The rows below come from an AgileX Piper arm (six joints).
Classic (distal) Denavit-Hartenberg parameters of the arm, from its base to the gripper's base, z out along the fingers. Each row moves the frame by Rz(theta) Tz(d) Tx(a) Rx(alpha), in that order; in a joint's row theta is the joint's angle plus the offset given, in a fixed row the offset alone. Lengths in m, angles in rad.
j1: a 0; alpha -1.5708; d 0.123; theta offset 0
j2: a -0.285; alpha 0; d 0; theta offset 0.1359
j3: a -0.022; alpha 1.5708; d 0; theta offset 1.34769
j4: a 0; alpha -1.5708; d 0.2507; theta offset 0
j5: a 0; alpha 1.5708; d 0; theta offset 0
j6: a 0; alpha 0; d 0.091; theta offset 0
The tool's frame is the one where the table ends.
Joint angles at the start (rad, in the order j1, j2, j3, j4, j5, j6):
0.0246 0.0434 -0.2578 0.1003 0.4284 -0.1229
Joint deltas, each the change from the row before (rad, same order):
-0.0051 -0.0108 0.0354 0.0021 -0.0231 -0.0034
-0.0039 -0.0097 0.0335 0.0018 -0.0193 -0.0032
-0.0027 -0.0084 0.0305 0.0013 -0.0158 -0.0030
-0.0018 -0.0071 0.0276 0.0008 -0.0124 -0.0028
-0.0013 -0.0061 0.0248 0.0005 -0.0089 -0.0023
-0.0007 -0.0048 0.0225 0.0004 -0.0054 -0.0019
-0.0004 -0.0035 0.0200 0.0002 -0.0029 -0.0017
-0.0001 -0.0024 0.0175 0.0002 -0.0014 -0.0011
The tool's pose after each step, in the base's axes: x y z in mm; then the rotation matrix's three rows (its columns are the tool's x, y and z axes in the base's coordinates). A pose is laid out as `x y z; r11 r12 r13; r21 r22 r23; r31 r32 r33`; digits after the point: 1 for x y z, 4 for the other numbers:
44.3 4.5 249.1; -0.1241 -0.0635 0.9902; -0.0345 0.9976 0.0596; -0.9917 -0.0268 -0.1260
45.9 4.3 240.3; -0.1286 -0.0587 0.9900; -0.0349 0.9979 0.0546; -0.9911 -0.0275 -0.1304
47.2 4.1 232.1; -0.1350 -0.0553 0.9893; -0.0358 0.9981 0.0509; -0.9902 -0.0286 -0.1367
48.4 3.9 224.5; -0.1430 -0.0530 0.9883; -0.0372 0.9981 0.0481; -0.9890 -0.0299 -0.1447
49.4 3.8 217.3; -0.1527 -0.0515 0.9869; -0.0387 0.9982 0.0461; -0.9875 -0.0311 -0.1544
50.2 3.7 210.6; -0.1648 -0.0510 0.9850; -0.0400 0.9982 0.0450; -0.9855 -0.0320 -0.1666
50.9 3.7 204.4; -0.1782 -0.0511 0.9827; -0.0414 0.9982 0.0444; -0.9831 -0.0328 -0.1800
51.5 3.7 198.8; -0.1916 -0.0515 0.9801; -0.0424 0.9981 0.0442; -0.9806 -0.0331 -0.1934

